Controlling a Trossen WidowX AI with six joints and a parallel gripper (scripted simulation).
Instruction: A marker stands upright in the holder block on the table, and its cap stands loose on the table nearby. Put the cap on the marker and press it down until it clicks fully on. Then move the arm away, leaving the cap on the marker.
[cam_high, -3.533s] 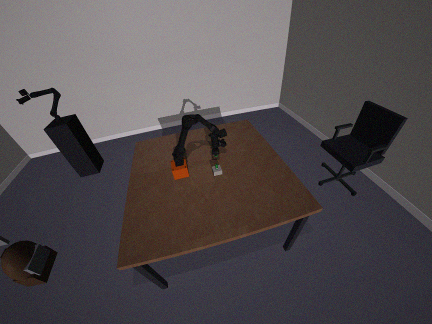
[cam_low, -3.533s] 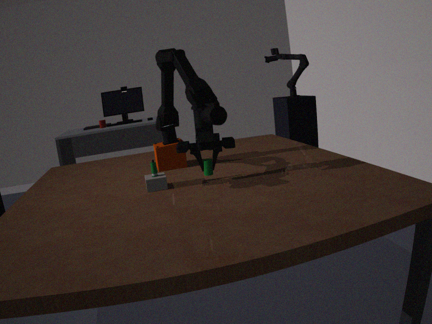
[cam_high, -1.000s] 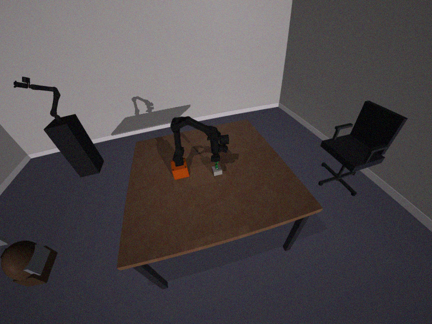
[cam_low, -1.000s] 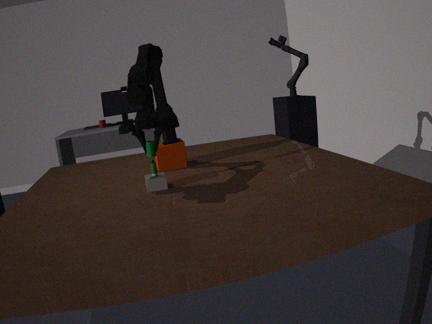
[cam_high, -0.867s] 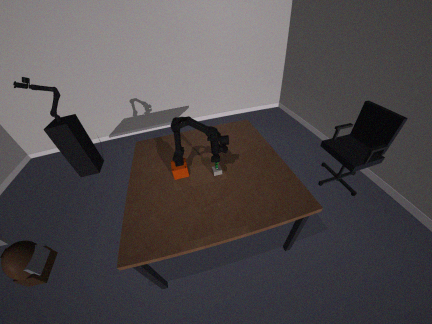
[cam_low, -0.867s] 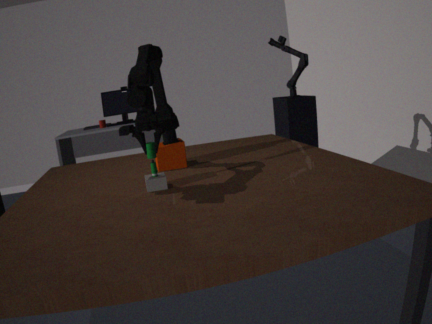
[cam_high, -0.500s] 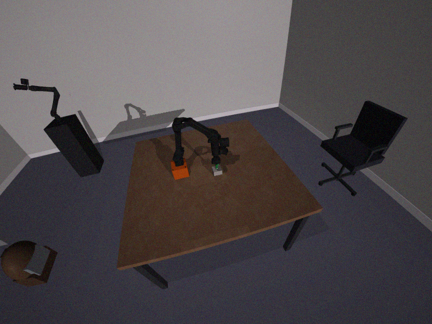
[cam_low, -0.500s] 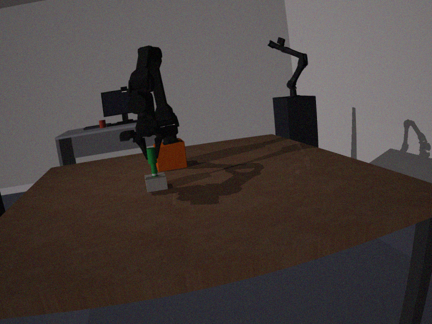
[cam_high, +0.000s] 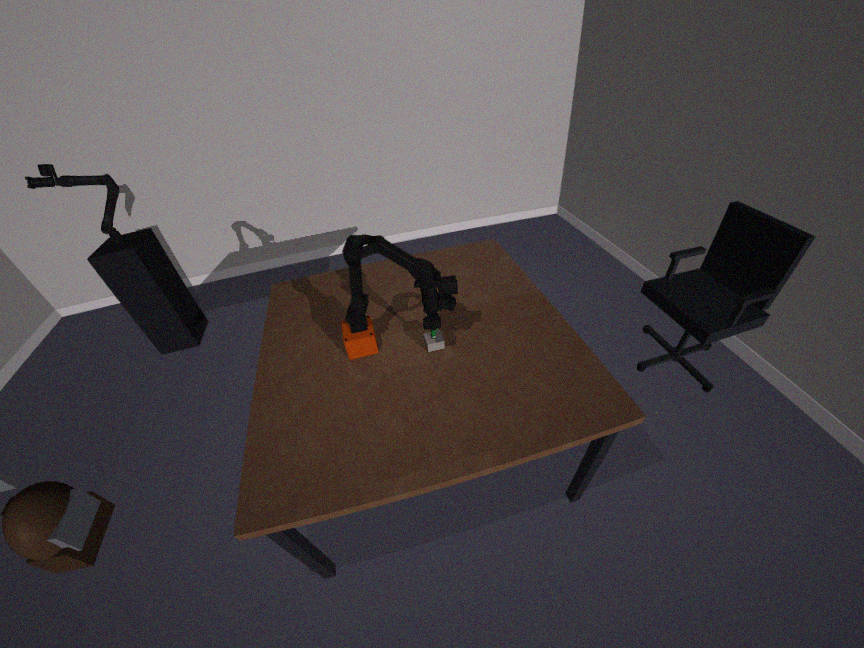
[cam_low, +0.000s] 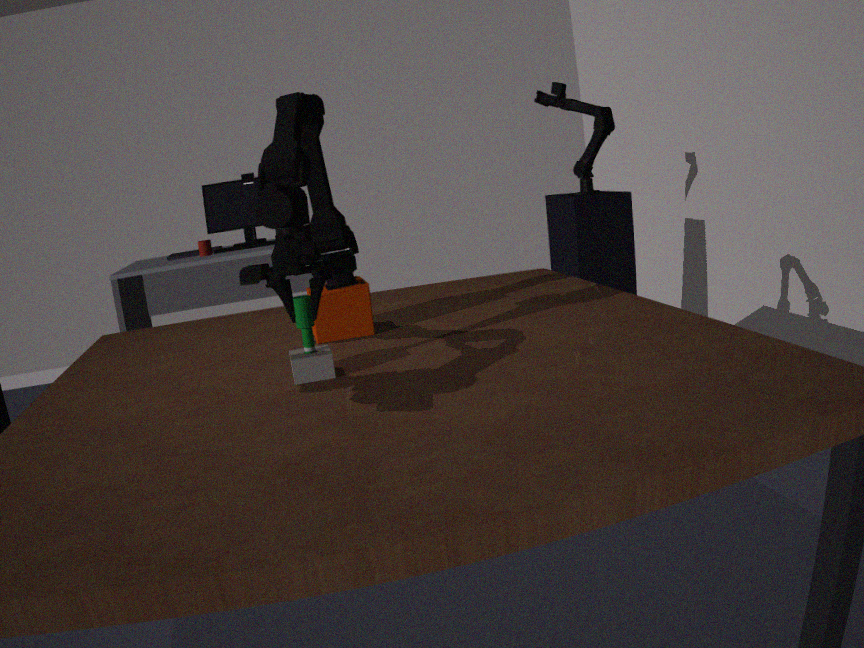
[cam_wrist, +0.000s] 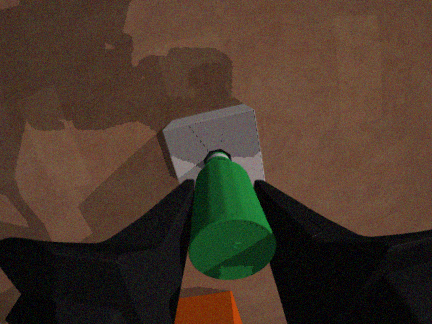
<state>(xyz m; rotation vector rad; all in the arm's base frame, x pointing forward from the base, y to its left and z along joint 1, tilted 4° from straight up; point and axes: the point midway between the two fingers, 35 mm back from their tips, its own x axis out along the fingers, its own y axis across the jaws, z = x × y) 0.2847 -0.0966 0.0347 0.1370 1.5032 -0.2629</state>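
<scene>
Right now my gripper tip is 2 cm below the green cap. Also, from my gripper tip: grey holder block 8 cm below, 1 cm behind.
</scene>
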